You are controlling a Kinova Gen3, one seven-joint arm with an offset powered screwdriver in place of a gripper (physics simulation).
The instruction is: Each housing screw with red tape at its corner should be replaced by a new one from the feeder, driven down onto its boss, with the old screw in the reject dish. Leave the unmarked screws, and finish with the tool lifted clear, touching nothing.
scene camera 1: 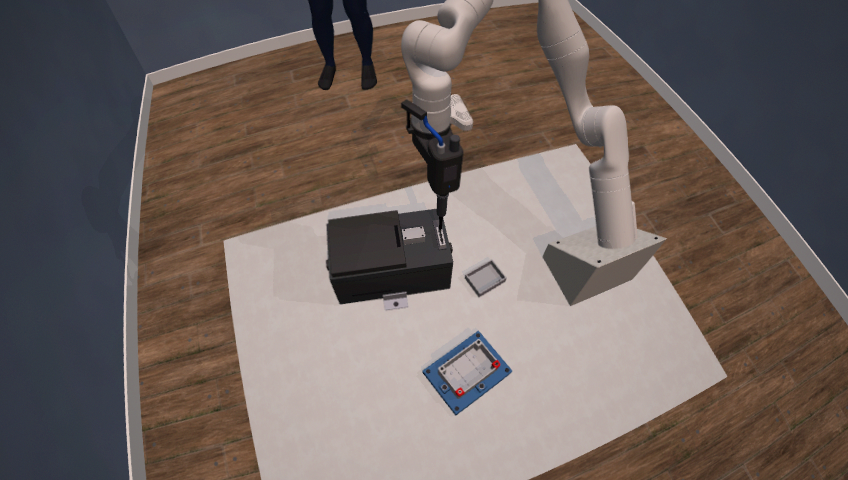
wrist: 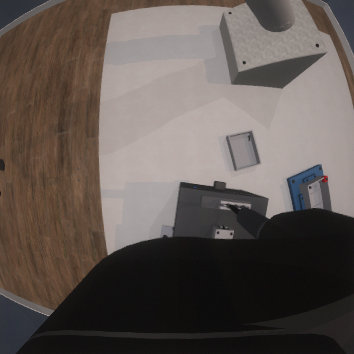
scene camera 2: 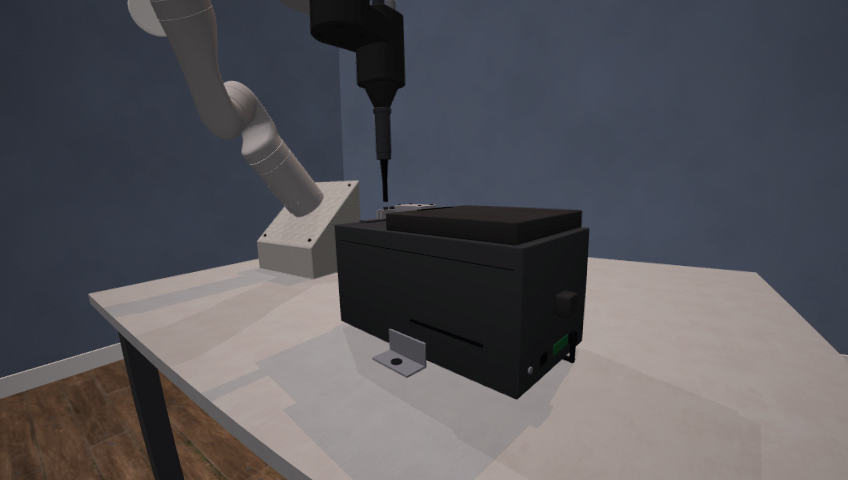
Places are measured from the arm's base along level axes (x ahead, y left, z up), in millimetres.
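Pixels of known places: hand, tool point: (scene camera 1: 440, 229) (wrist: 230, 206) (scene camera 2: 385, 203); arm's base, link origin: (scene camera 1: 616, 241) (wrist: 276, 17) (scene camera 2: 308, 203).
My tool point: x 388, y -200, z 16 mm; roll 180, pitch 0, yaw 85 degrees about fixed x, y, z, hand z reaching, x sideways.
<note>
Ahead of a thing's pixels: the offset from my tool point to its middle. "*": to the spot under its first point.
My screwdriver tip @[* dx +1, dy +3, dz +8 mm] (scene camera 1: 440, 228) (scene camera 2: 385, 200) (wrist: 227, 205) points down just above the pickup strip on the black feeder @[dx +121, dy -33, dz -87 mm] (scene camera 1: 389, 282) (scene camera 2: 428, 291) (wrist: 192, 215). The bit looks bare, with a thin gap to the screw heads below it in scene camera 2. The light housing @[dx +61, dy +295, dz -136 mm] (scene camera 1: 468, 369) (wrist: 316, 195) sits on a blue fixture @[dx +61, dy +295, dz -158 mm] (scene camera 1: 496, 377) (wrist: 296, 187). Red tape @[dx +2, dy +316, dz -119 mm] (scene camera 1: 496, 364) marks its right corner, and more red tape @[dx +106, dy +338, dz -116 mm] (scene camera 1: 460, 391) its near corner; the screws there are too small to judge. The grey reject dish @[dx -93, dy +91, dz -162 mm] (scene camera 1: 484, 278) (wrist: 242, 152) holds a small dark screw @[dx -122, dy +113, dz -167 mm] (wrist: 249, 137).
A white plate @[* dx +61, dy -15, dz -1 mm] (scene camera 1: 413, 233) (wrist: 223, 233) with dark screws stands on the feeder top beside the strip. A small metal bracket (scene camera 1: 395, 301) (scene camera 2: 410, 350) stands by the feeder. The arm's sloped pedestal (scene camera 1: 612, 270) (scene camera 2: 285, 258) (wrist: 270, 65) is beyond the dish. A person's legs (scene camera 1: 324, 35) show behind the table.
</note>
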